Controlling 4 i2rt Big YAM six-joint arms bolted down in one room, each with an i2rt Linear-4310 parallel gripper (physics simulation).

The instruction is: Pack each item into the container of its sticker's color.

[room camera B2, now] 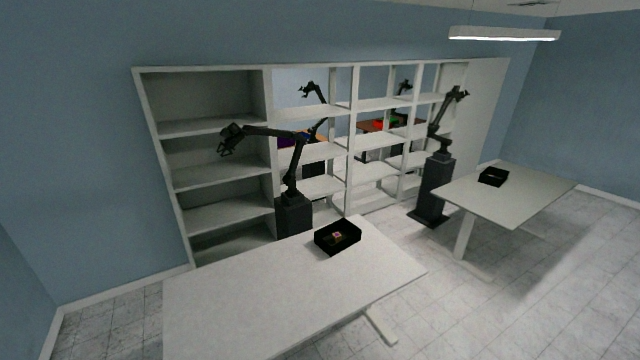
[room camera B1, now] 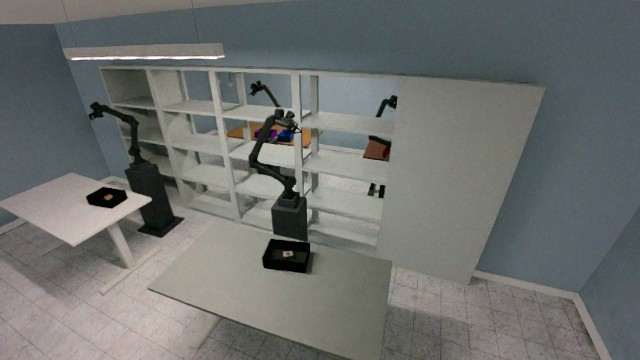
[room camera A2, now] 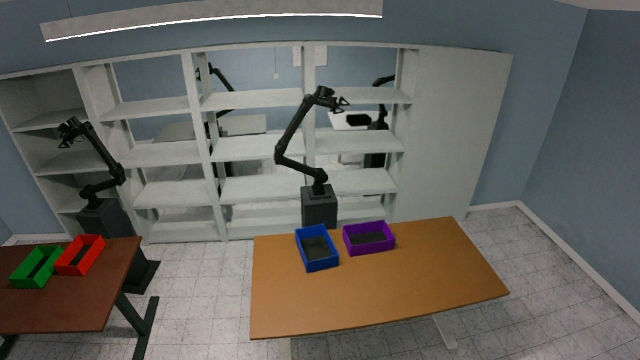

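Note:
A small item with a blue sticker [room camera B1: 287,254] lies in a black bin [room camera B1: 285,267] on the grey table. A small item with a purple sticker [room camera B2: 336,234] [room camera B1: 108,197] lies in another black bin [room camera B2: 338,247] on the white table. Blue [room camera A2: 322,265], purple [room camera A2: 372,247], red [room camera A2: 70,269] and green [room camera A2: 27,281] containers stand on the two brown tables; the insides that show look empty. The centre arm's gripper [room camera A2: 343,102] and the left arm's gripper [room camera A2: 64,142] are raised in room camera A2. The grey-table gripper [room camera B1: 295,125] and white-table gripper [room camera B2: 225,147] are also raised, away from the bins.
A white shelf unit [room camera A2: 308,117] [room camera B1: 218,120] [room camera B2: 354,120] with open bays stands between the two pairs of tables, behind the arms. The orange-brown table [room camera A2: 400,285] and the dark brown table [room camera A2: 65,310] stand apart, with floor between them.

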